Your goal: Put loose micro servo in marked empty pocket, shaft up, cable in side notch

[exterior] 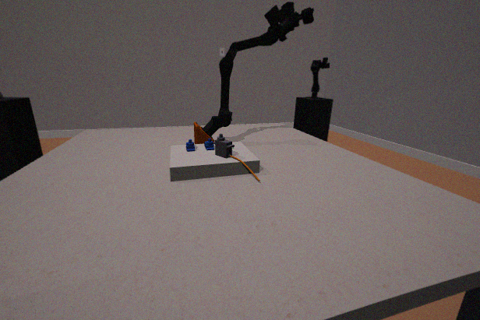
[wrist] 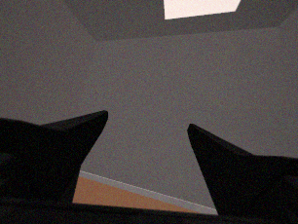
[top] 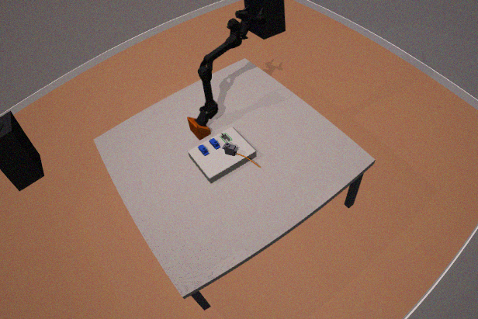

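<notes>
My gripper tip is 63 cm above the white deck, 53 cm to the left of it and 36 cm short of it.
</notes>
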